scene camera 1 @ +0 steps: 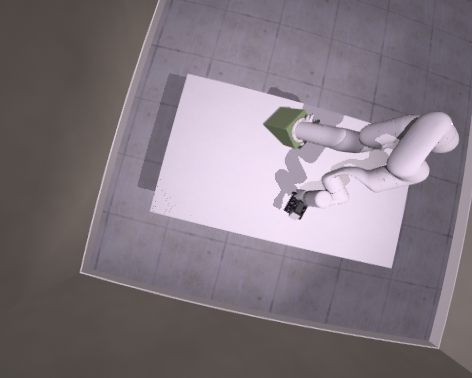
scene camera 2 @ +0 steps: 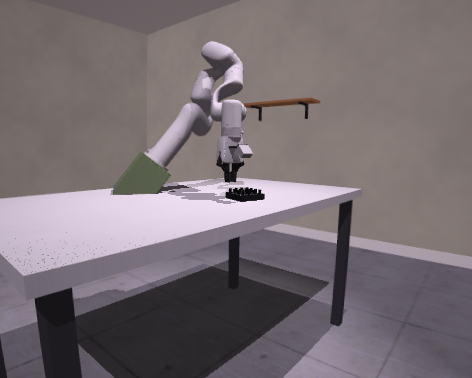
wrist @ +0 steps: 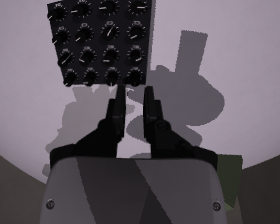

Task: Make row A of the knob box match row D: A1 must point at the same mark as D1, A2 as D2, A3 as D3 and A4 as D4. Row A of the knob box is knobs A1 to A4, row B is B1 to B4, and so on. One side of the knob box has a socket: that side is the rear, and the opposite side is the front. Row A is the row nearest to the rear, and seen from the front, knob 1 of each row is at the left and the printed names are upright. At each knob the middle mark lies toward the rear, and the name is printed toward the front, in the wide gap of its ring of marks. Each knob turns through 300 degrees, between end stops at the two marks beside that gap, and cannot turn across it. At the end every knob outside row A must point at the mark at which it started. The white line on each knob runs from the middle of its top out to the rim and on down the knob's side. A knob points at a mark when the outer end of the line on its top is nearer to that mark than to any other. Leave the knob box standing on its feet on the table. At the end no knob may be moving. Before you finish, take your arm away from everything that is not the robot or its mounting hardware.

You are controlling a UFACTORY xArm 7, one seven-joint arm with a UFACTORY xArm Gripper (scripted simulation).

Path:
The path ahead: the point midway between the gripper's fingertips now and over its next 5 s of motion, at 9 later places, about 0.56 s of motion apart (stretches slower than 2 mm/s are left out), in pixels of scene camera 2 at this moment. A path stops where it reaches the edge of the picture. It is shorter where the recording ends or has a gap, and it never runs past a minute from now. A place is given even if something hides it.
My gripper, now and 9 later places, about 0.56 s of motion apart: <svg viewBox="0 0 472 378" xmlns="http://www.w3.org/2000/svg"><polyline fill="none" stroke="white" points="230,182 230,186 230,187 230,189 230,190 230,183 230,181 233,178 235,176 236,175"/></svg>

